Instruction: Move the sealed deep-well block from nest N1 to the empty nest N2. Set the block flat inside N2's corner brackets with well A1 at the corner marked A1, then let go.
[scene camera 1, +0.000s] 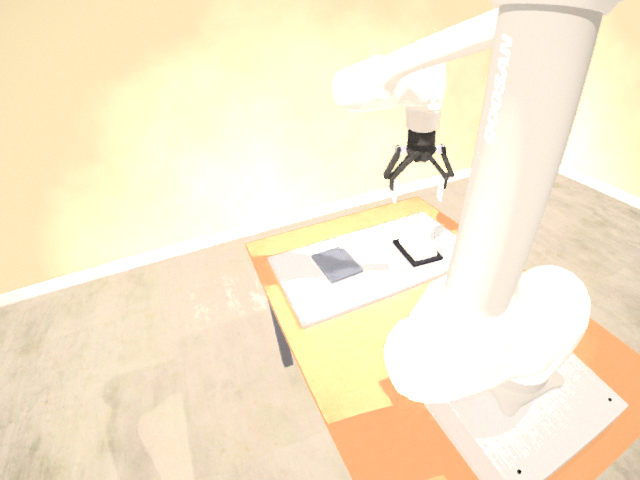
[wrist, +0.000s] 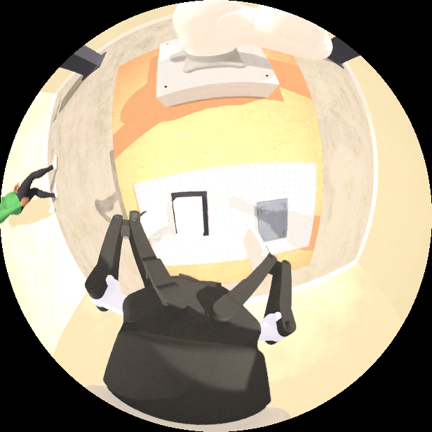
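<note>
The sealed block shows as a washed-out white rectangle with a dark edging along some of its sides, at nest N1. Nest N2 is a flat grey plate with small corner brackets and no block on it. The A1 mark cannot be made out in either view. My gripper is wide open, with nothing between its fingers. It points down and hangs high above the board, roughly over the block's end in the scene view. In the wrist view its fingertips lie to either side of the block.
Both nests are on a white perforated board on an orange-yellow table. The robot's base plate is at the table's other end. A person in green shows at the wrist view's left edge.
</note>
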